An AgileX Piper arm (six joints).
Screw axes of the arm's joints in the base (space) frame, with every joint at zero. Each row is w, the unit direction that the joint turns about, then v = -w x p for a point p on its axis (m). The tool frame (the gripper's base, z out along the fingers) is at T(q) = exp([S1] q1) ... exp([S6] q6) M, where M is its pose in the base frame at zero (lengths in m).
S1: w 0 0 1 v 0 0 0
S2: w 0 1 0 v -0.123 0 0
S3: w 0 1 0 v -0.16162 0 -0.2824
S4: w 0.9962 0 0.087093 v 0 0.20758 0
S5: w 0 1 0 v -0.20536 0 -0.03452
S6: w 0.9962 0 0.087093 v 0 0.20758 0
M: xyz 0.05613 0 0.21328 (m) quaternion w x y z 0.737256 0 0.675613 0
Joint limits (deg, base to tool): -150..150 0..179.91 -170..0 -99.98..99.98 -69.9..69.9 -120..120
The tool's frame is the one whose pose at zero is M.
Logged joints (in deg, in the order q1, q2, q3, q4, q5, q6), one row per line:
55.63, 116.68, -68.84, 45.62, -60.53, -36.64
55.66, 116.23, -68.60, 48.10, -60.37, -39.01
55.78, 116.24, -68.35, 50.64, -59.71, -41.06
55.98, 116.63, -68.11, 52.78, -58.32, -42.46
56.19, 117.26, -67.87, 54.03, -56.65, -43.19
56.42, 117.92, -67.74, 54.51, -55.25, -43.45
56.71, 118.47, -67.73, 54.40, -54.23, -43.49
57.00, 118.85, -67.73, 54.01, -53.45, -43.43
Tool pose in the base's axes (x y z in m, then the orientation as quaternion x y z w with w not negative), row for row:
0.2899, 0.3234, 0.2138, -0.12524, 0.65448, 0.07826, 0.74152
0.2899, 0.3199, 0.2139, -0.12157, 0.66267, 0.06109, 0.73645
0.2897, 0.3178, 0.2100, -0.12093, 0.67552, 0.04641, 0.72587
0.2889, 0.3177, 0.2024, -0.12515, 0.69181, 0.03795, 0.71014
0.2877, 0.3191, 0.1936, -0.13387, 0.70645, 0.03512, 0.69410
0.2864, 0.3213, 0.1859, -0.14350, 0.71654, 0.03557, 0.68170
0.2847, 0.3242, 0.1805, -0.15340, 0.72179, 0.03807, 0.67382
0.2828, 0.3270, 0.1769, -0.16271, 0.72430, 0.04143, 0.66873
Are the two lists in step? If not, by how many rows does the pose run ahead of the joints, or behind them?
They are in step.
